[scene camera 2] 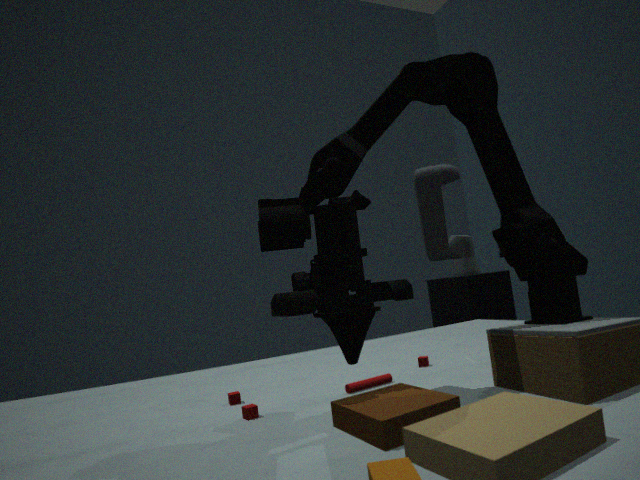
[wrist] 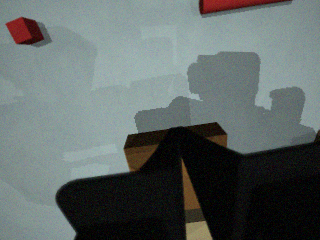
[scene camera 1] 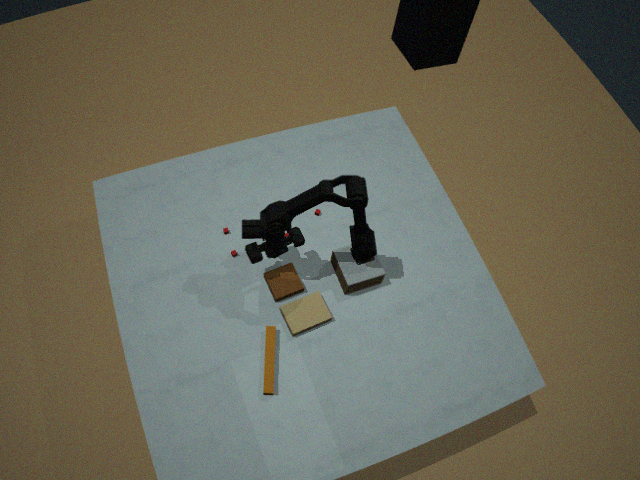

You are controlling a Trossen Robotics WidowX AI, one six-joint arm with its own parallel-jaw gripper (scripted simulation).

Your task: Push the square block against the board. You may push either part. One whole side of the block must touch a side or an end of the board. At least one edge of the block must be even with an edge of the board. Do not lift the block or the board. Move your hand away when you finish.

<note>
My gripper (scene camera 2: 352, 364) is shut and holds nothing. Further things: a tan slab (scene camera 2: 507, 428) and a dark brown square block (scene camera 2: 377, 417).
The tan slab shows as well in scene camera 1 (scene camera 1: 306, 313). The dark brown square block is seen too in the wrist view (wrist: 138, 148) and in scene camera 1 (scene camera 1: 283, 282). My gripper is seen too in the wrist view (wrist: 176, 132) and in scene camera 1 (scene camera 1: 274, 256).
</note>
